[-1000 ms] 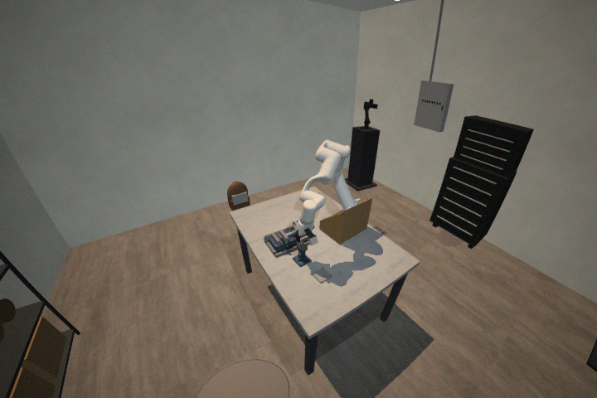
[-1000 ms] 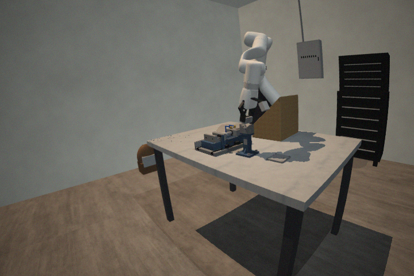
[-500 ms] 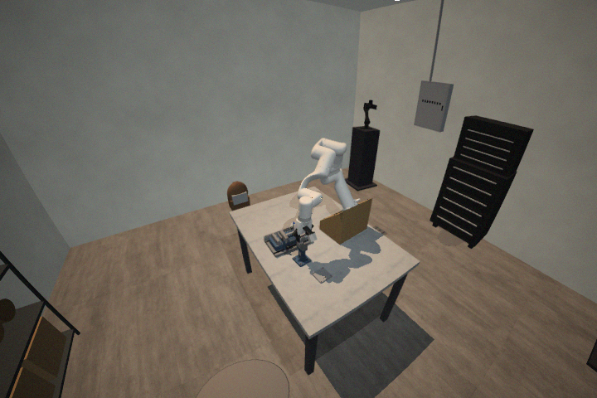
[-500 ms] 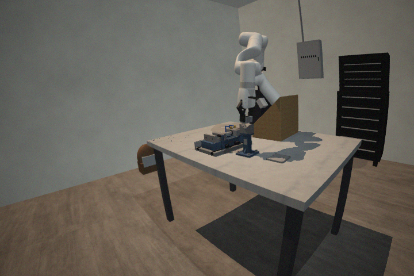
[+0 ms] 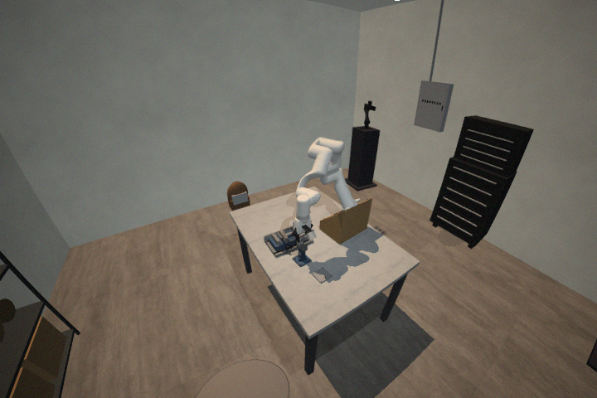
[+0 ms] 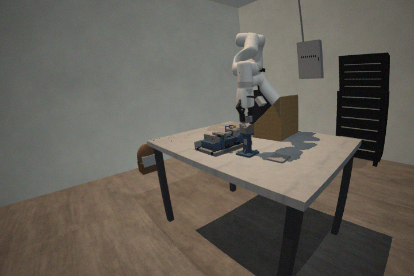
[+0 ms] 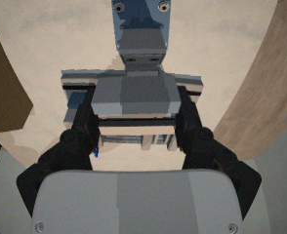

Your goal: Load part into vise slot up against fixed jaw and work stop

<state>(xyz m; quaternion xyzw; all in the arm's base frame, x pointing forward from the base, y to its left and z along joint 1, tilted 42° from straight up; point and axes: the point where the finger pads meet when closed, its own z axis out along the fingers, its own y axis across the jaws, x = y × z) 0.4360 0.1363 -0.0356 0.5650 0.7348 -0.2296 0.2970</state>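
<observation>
My hand is right at the part. Round my hand: moving jaw: 190 mm to the right, 120 mm below, 50 mm ahead; then air cylinder rod: 190 mm to the right, 120 mm below; then work stop: 140 mm to the right, 100 mm below, 80 mm ahead.
</observation>
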